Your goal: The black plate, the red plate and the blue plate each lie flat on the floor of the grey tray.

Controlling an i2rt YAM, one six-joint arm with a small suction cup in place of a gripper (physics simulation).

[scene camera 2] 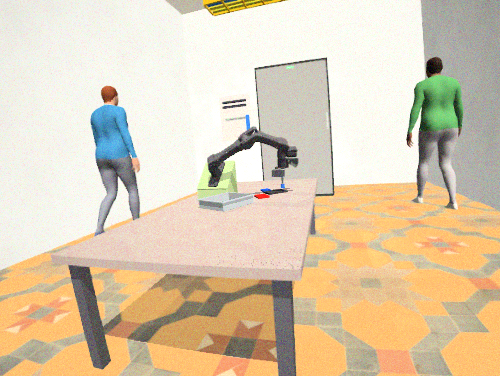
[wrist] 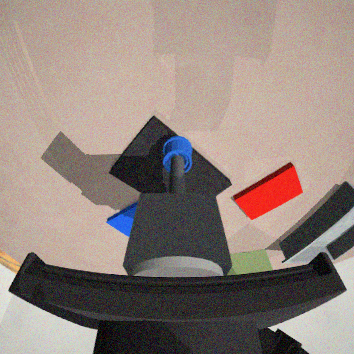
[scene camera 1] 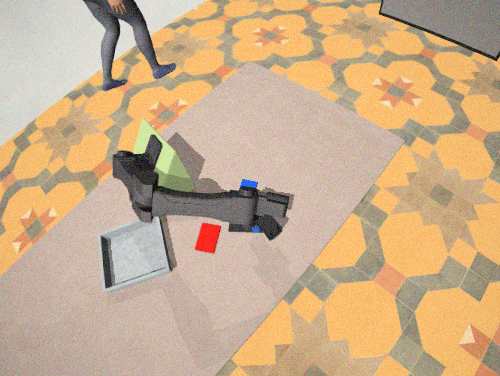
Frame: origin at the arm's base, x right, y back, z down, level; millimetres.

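Where they show: hand at its tool point: [scene camera 2: 282, 188] [wrist: 176, 148] [scene camera 1: 256, 228]; arm's base at its link origin: [scene camera 2: 217, 174] [scene camera 1: 150, 161].
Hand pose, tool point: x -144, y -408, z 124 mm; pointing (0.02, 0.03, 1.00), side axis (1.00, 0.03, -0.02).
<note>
Each offset is from my tool point to the top centre of the thing.
The black plate {dx -8, dy +55, dz +21 mm} [wrist: 140, 165] [scene camera 2: 276, 191] lies flat on the table; in scene camera 1 the arm hides most of it. My suction cup [wrist: 177, 149] [scene camera 1: 255, 229] [scene camera 2: 282, 185] hangs straight over the black plate, close to its top face; I cannot tell whether it touches, and it holds nothing. The red plate {dx +145, dy +98, dz +22 mm} [scene camera 1: 207, 237] [scene camera 2: 262, 196] [wrist: 268, 191] lies flat on the table between the cup and the tray. The blue plate {dx -75, dy +149, dz +22 mm} [scene camera 1: 248, 183] [scene camera 2: 265, 190] [wrist: 123, 219] lies flat behind the arm's wrist. The grey tray {dx +387, dy +222, dz -18 mm} [scene camera 1: 104, 261] [scene camera 2: 226, 203] [wrist: 316, 225] stands near the arm's base with nothing in it.
A light green wedge block [scene camera 1: 163, 160] [scene camera 2: 219, 183] [wrist: 250, 261] stands behind the arm's base. The table's edge runs close to the right of the cup. A person in blue [scene camera 2: 112, 149] and a person in green [scene camera 2: 425, 123] walk on the tiled floor.
</note>
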